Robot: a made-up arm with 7 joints. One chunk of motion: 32 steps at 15 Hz.
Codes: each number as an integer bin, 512 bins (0 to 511) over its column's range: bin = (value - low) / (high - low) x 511, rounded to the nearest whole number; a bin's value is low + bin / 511 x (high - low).
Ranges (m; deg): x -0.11..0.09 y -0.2..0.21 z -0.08..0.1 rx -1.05..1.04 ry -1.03..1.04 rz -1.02..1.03
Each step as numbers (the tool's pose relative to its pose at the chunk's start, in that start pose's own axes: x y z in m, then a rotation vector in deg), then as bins.
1 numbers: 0.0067 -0.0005 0.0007 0.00 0.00 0.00
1 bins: 298 249 229 257 254 254
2 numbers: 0.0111 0.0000 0.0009 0.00 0.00 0.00
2 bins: 309 249 230 257 254 254
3 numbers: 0.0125 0.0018 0.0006 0.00 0.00 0.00
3 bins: 313 252 229 257 254 254
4 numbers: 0.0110 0.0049 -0.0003 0.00 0.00 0.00
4 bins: 309 255 226 257 254 254
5 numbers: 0.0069 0.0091 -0.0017 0.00 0.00 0.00
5 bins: 299 261 222 257 254 254
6 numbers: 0.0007 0.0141 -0.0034 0.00 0.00 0.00
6 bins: 283 267 217 257 254 254
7 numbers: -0.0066 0.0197 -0.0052 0.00 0.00 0.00
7 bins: 264 274 212 257 254 254
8 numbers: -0.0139 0.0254 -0.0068 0.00 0.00 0.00
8 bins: 246 281 208 257 254 254
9 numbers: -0.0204 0.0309 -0.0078 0.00 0.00 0.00
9 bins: 229 288 205 257 254 254
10 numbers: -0.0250 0.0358 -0.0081 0.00 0.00 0.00
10 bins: 217 294 204 257 254 254
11 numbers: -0.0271 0.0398 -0.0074 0.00 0.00 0.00
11 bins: 212 299 206 257 254 254
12 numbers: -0.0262 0.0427 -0.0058 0.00 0.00 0.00
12 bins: 214 302 211 257 254 254
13 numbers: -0.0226 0.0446 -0.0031 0.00 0.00 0.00
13 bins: 223 305 218 257 254 254
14 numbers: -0.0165 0.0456 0.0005 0.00 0.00 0.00
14 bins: 239 306 229 257 254 254
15 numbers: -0.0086 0.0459 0.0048 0.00 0.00 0.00
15 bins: 259 306 241 257 254 254
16 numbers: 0.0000 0.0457 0.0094 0.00 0.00 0.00
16 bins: 281 306 254 257 254 254
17 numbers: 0.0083 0.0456 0.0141 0.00 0.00 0.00
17 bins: 302 306 267 257 254 254
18 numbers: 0.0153 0.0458 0.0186 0.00 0.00 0.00
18 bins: 320 306 280 257 254 254
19 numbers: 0.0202 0.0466 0.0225 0.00 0.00 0.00
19 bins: 333 307 291 257 254 254
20 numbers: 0.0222 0.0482 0.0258 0.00 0.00 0.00
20 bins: 338 309 300 257 254 254
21 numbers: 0.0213 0.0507 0.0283 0.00 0.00 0.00
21 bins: 335 312 307 257 254 254
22 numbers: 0.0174 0.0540 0.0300 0.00 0.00 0.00
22 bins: 326 317 312 257 254 254
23 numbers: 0.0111 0.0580 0.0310 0.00 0.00 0.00
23 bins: 309 322 315 257 254 254
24 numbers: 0.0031 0.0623 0.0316 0.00 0.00 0.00
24 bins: 289 327 317 257 254 254
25 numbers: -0.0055 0.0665 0.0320 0.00 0.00 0.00
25 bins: 267 332 318 257 254 254
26 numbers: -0.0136 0.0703 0.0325 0.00 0.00 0.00
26 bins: 246 337 319 257 254 254
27 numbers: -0.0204 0.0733 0.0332 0.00 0.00 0.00
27 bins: 229 341 321 257 254 254
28 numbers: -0.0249 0.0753 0.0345 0.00 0.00 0.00
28 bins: 217 343 325 257 254 254
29 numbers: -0.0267 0.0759 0.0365 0.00 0.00 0.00
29 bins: 213 344 331 257 254 254
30 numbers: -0.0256 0.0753 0.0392 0.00 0.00 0.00
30 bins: 216 343 338 257 254 254
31 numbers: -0.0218 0.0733 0.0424 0.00 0.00 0.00
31 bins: 225 341 347 257 254 254
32 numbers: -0.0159 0.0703 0.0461 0.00 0.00 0.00
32 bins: 240 337 358 257 254 254
